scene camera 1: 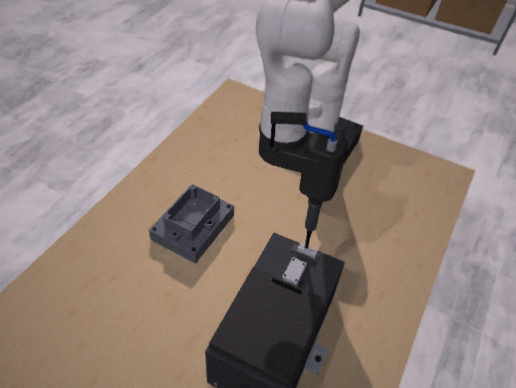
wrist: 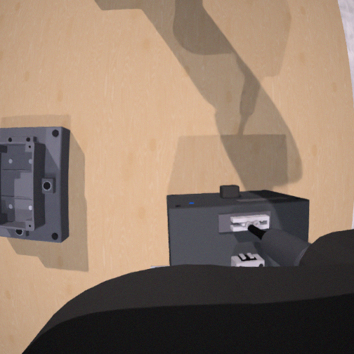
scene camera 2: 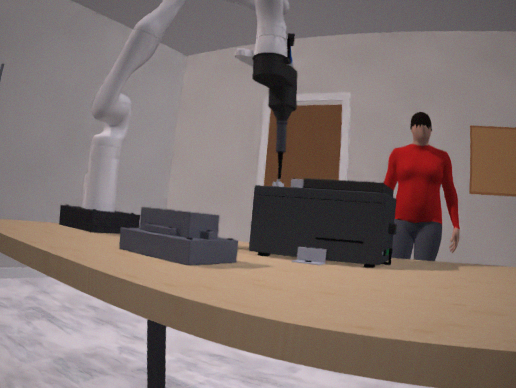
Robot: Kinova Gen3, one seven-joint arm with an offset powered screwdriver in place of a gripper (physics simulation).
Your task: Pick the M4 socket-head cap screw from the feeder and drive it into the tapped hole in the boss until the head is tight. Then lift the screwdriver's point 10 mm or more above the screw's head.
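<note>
The dark box-shaped feeder (scene camera 1: 260, 320) (scene camera 2: 320, 220) (wrist: 200, 235) stands on the table, with a pale pick-up block (scene camera 1: 311, 253) (wrist: 264, 220) at its near-arm end. My screwdriver (scene camera 1: 307, 246) (scene camera 2: 279, 179) (wrist: 251, 228) points down, its thin black bit ending at this block. Small rounded pale shapes show at the bit's end in the wrist view; whether a screw is on the bit cannot be told. The grey housing (scene camera 1: 192, 242) (scene camera 2: 180, 247) (wrist: 57, 160) lies apart from the feeder. Its boss (scene camera 1: 210, 224) (wrist: 47, 185) has a dark open hole; another holed boss (scene camera 1: 175, 235) (wrist: 19, 231) stands nearby.
A pale plate with small holes (scene camera 1: 295, 270) (wrist: 252, 261) sits on the feeder's top beside the pick-up block. A small grey bracket (scene camera 1: 322, 352) (scene camera 2: 311, 255) lies by the feeder's side. A person in red (scene camera 2: 422, 180) stands behind the table.
</note>
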